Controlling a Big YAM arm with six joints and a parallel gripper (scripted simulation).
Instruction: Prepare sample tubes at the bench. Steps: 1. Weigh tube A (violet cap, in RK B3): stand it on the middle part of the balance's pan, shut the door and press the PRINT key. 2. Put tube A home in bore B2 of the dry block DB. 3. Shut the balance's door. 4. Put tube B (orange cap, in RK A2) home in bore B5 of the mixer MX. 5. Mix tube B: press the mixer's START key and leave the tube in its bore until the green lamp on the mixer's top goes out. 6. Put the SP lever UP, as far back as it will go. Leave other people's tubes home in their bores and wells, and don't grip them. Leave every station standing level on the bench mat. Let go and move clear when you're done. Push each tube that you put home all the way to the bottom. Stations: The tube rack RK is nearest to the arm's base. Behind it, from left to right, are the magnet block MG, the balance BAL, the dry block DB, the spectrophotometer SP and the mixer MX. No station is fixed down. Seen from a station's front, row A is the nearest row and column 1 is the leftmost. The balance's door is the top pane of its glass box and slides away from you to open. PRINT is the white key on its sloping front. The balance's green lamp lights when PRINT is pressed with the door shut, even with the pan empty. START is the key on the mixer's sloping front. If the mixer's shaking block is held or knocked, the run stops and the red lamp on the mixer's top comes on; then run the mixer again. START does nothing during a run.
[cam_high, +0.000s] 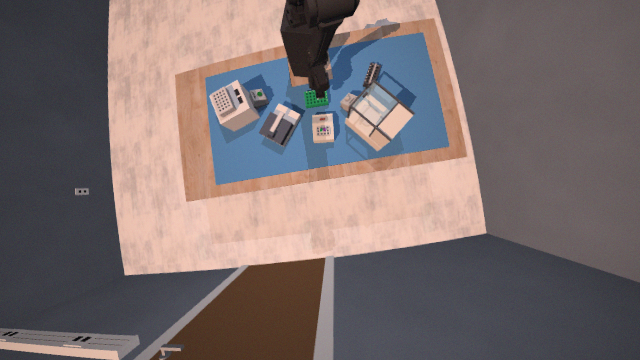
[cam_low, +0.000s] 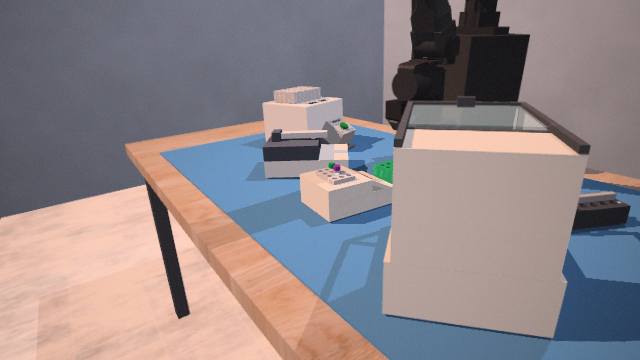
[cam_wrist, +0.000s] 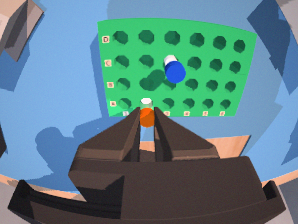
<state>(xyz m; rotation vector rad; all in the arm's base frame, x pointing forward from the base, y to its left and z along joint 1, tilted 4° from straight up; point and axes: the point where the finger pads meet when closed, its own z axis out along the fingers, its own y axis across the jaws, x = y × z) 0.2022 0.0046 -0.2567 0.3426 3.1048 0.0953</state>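
Now: hand 2 cm above the orange-capped tube. The rest, counted from my hand: dry block 21 cm ahead, 6 cm to the right, 2 cm below; then rack 2 cm ahead, 3 cm to the right, 3 cm below; then blue-capped tube 4 cm ahead, 3 cm to the right, 2 cm below.
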